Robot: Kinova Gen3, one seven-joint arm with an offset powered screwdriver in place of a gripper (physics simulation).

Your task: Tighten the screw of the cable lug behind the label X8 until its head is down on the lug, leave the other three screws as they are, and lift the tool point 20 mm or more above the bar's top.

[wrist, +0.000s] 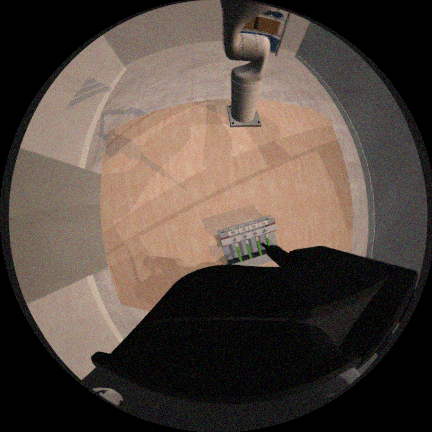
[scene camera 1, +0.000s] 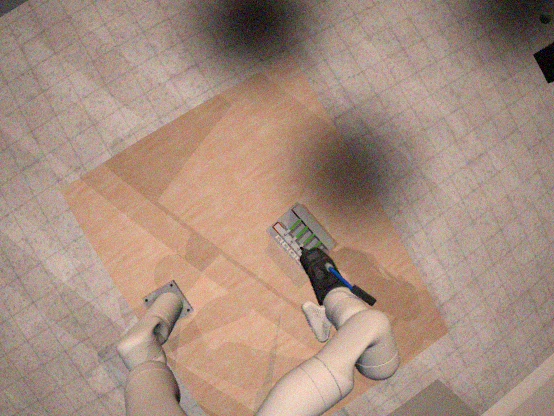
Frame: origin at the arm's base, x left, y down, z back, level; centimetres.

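Seen in the pictures: hand, tool point: [wrist: 261, 243] [scene camera 1: 300, 247]; arm's base, link origin: [wrist: 242, 114] [scene camera 1: 169, 305].
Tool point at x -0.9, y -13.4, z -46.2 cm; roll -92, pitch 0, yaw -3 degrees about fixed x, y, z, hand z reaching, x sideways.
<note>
Offsets run from my tool point to a thing's top centre. "spot": to the spot under its first point. Level surfaces: height alone.
The terminal block @[dx +0.5, dy +9.6, dz -3.0 cm] [scene camera 1: 314, 223] [wrist: 223, 233] is a grey unit with a pale bar, several small white labels @[spot: dx +0.5, dy +10.4, dz +2.9 cm] [scene camera 1: 286, 246] [wrist: 248, 228] in a row and green cables @[spot: dx +2.4, dy +9.6, dz -3.9 cm] [scene camera 1: 302, 231] [wrist: 249, 251] running to lugs. The label text is too small to read, so I cannot tell which is X8. Small screws show at the lugs in the wrist view; their head heights cannot be told. My black screwdriver @[dx -0.2, dy -6.4, dz +0.1 cm] [scene camera 1: 302, 248] [wrist: 263, 243] has its tip over the block near one end of the lug row. Its height and any contact cannot be told. It has no fingers. Its body hides part of the block.
The block stands on a wood-coloured surface @[dy +14.6 cm] [scene camera 1: 200, 165] [wrist: 175, 210]. The arm's base plate [scene camera 1: 172, 286] [wrist: 245, 124] is bolted to it. The pale arm reaches in from below in the scene view. A shelf with bins stands at the top of the wrist view. Dark blurs cover parts of the scene view.
</note>
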